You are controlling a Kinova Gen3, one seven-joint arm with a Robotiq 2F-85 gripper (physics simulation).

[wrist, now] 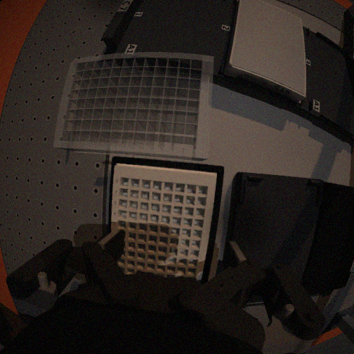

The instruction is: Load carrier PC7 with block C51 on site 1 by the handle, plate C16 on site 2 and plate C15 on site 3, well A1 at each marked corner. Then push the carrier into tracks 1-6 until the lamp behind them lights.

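Observation:
The dark carrier PC7 (pixel 175 27) lies across the top of the wrist view, with site labels 1, 2 and 3 and A1 marks at two corners. A pale, flat-topped plate (pixel 269 47) sits on site 2; its code does not show. Site 1 and site 3 show dark surface. A cream plate with square wells (pixel 166 175) sits in a black-rimmed holder at lower centre. My gripper (pixel 173 246) is open, its fingers spread over the near part of this plate, with nothing held between them. The tracks, the lamp and codes C51, C16 and C15 do not show.
A translucent gridded plate or block (pixel 135 105) lies between the carrier and the cream plate, overlapping the carrier's near edge in view. A dark holder (pixel 275 215) stands at right. A perforated deck (pixel 40 125) is at left, with orange edges beyond.

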